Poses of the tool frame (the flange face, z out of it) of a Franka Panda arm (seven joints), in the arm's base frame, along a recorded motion.
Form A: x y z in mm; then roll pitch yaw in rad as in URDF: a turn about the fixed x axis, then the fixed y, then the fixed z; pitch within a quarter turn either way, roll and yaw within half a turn.
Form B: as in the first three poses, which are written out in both.
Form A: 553 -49 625 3.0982 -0.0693 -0.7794
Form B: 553 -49 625 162.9 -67.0 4.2
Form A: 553 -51 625 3.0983 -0.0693 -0.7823
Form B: 553 -51 625 162.8 -67.3 4.2
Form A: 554 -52 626 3.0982 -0.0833 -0.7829
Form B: 554 -52 626 162.4 -67.2 5.3
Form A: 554 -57 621 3.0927 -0.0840 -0.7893
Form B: 554 -57 621 161.9 -67.6 5.2
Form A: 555 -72 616 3.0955 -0.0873 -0.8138
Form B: 555 -72 616 161.1 -69.6 5.4
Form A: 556 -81 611 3.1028 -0.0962 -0.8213
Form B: 556 -81 611 161.0 -70.3 6.4
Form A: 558 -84 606 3.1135 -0.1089 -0.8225
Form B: 558 -84 606 161.1 -70.4 7.8
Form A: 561 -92 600 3.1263 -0.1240 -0.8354
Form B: 561 -92 600 160.9 -71.5 9.4
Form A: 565 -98 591 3.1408 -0.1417 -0.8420
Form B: 565 -98 591 160.9 -72.0 11.4
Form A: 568 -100 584 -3.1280 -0.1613 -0.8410
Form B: 568 -100 584 161.1 -71.9 13.5
